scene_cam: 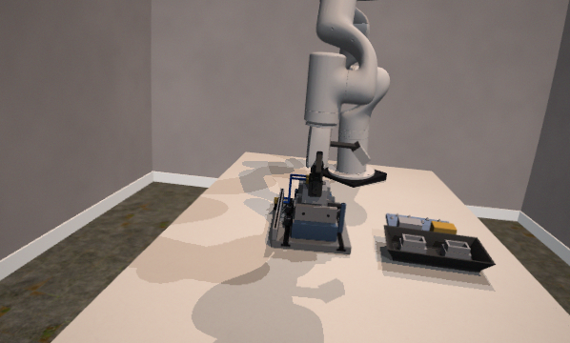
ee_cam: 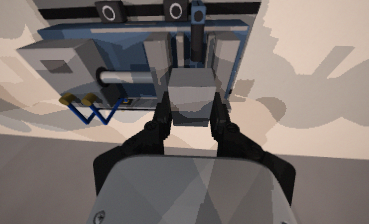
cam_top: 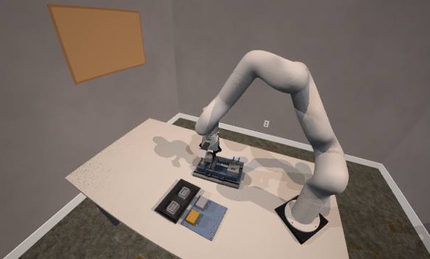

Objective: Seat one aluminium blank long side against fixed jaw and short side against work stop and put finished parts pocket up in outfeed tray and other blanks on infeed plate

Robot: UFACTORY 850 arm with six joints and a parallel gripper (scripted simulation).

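My hand is 50 mm to the right of the work stop rod, 50 mm above it and 10 mm short of it. The rest, counted from my hand: brass blank (360 mm to the left, 110 mm below, 30 mm behind); blue infeed plate (320 mm to the left, 130 mm below, 80 mm behind); vise (100 mm below, 70 mm behind, 10 mm to the left).
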